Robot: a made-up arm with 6 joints.
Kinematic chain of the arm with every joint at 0, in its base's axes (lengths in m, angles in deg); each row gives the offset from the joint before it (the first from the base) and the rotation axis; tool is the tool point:
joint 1: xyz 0 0 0.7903 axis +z
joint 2: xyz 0.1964 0 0 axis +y
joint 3: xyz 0 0 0.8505 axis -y
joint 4: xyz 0 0 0.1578 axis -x
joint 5: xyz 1.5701 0 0 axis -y
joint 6: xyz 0.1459 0 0 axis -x
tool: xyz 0 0 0
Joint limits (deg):
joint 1: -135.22..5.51
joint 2: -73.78..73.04
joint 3: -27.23..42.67
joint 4: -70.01..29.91
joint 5: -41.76..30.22
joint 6: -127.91..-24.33
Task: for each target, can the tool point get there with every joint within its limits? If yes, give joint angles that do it. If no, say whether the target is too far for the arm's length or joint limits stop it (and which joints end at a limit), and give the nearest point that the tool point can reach.
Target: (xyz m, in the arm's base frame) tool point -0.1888 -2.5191 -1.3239
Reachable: no: too far | nearest point -0.1451 -1.9357 -0.4124 | short by 1.083 m
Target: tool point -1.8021 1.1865 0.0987
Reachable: no: joint limits stop it (at a limit: joint 1, joint 2, joint 3, joint 4, joint 5) | nearest point -0.5899 -0.5171 -0.6268 | short by 2.213 m
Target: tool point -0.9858 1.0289 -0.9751
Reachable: no: joint limits stop it (at a limit: joint 1, joint 2, joint 3, joint 4, joint 5) | nearest point -0.5899 -0.5171 -0.6268 | short by 1.633 m
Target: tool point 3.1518 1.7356 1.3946
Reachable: no: too far | nearest point 2.5090 0.3338 1.2440 | short by 1.549 m
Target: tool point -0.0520 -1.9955 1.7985
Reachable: yes | joints -90.14 6.27 5.17 -51.30 24.43 -64.34
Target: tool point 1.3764 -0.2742 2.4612
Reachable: yes | joints -11.51 -19.26 5.99 -39.49 -3.71 -82.20
